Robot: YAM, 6 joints.
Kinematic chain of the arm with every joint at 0, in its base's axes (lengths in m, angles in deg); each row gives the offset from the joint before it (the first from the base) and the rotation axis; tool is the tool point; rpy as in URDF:
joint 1: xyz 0 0 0.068 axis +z
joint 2: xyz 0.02 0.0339 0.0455 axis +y
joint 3: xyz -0.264 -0.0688 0 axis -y
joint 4: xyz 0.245 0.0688 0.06 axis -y
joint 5: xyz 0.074 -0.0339 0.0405 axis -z
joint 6: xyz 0.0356 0 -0.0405 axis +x
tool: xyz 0 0 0 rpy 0 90 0
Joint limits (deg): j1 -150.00..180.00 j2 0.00..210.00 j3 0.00..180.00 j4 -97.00..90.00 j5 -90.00..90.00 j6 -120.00..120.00
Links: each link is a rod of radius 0.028 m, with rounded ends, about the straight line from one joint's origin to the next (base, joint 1, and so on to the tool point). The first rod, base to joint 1, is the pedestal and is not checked.
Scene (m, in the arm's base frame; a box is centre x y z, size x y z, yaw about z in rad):
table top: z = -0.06
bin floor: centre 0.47 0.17 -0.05 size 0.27 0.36 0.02 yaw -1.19
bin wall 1: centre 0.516 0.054 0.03 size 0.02 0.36 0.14 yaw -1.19
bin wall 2: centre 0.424 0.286 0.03 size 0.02 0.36 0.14 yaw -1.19
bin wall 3: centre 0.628 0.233 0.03 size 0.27 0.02 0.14 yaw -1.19
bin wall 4: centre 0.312 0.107 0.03 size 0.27 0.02 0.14 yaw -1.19
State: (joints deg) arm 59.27 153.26 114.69 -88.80 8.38 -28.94
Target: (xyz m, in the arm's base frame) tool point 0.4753 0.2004 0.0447
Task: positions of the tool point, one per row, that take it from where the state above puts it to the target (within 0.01 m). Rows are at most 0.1 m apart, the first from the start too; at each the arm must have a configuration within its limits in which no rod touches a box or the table.
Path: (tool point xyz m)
1: 0.2601 0.3265 0.1098
2: 0.2895 0.2833 0.1790
3: 0.3032 0.2315 0.2454
4: 0.2992 0.1763 0.3070
5: 0.2772 0.1230 0.3620
6: 0.3346 0.1432 0.3154
7: 0.3850 0.1620 0.2585
8: 0.4263 0.1783 0.1930
9: 0.4568 0.1914 0.1209
10: 0.4753 0.2004 0.0447

